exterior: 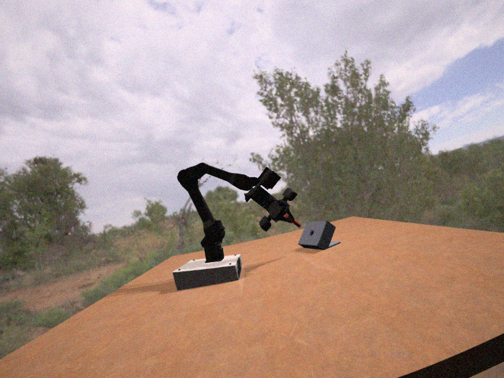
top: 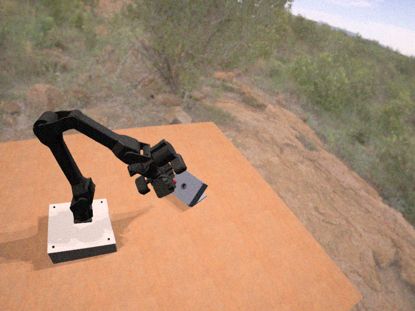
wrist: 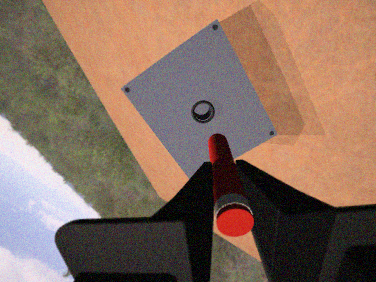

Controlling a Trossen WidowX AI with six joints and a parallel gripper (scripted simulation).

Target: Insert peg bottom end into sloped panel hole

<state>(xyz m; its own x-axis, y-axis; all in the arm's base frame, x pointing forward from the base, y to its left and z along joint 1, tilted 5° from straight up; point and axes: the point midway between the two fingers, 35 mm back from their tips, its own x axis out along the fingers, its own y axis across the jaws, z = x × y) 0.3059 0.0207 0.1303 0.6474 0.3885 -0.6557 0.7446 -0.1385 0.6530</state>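
My gripper tip is now 9 cm short of the grey sloped panel, 4 cm to the right of it and 9 cm above it. From my gripper tip the other things lie so: round red peg: 1 cm behind, 1 cm to the right, 1 cm above.
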